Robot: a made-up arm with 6 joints.
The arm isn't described. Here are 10 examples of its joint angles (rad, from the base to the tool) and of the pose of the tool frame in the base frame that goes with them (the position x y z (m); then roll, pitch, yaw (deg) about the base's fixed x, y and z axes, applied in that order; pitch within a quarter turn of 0, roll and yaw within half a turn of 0).
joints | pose
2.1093 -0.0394 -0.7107 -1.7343 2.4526 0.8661 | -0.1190 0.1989 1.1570 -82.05 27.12 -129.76
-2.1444 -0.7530 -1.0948 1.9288 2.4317 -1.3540 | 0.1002 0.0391 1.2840 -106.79 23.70 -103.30
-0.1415 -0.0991 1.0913 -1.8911 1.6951 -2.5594 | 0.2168 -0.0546 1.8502 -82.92 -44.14 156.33
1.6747 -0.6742 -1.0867 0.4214 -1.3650 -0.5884 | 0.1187 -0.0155 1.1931 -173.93 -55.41 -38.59
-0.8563 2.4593 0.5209 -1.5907 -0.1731 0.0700 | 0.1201 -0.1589 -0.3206 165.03 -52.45 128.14
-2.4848 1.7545 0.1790 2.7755 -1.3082 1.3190 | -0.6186 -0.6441 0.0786 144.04 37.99 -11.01
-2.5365 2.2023 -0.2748 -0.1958 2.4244 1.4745 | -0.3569 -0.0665 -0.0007 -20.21 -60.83 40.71
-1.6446 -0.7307 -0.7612 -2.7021 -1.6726 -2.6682 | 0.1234 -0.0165 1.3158 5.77 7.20 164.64
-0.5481 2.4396 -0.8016 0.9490 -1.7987 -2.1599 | -0.0414 -0.1091 0.0931 42.95 -4.11 29.15
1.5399 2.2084 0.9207 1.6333 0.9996 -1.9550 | -0.0558 0.8605 -0.1592 162.65 25.70 -21.57
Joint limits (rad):
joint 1: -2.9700..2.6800
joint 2: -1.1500..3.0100
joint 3: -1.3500..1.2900
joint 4: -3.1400..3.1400
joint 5: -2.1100..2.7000
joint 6: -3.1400..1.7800
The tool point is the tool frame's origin. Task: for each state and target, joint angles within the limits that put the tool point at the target. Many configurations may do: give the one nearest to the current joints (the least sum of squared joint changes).
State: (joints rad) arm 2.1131 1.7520 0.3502 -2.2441 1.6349 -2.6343
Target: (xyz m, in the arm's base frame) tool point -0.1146 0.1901 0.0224
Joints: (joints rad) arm 2.0024 2.2568 -0.1159 -2.1505 1.5769 -2.6459
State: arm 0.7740 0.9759 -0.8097 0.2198 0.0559 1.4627
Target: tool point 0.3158 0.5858 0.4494
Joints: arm 1.2725 1.2667 -0.6968 0.3185 0.0696 1.4708
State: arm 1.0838 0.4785 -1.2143 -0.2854 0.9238 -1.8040
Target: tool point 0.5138 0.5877 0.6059
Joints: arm 1.0030 1.1019 -0.4892 -0.1060 0.8747 -1.8112
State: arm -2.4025 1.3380 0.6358 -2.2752 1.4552 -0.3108
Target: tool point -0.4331 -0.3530 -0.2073
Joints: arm -2.5170 2.1862 0.6849 -2.2388 1.3915 -0.3009
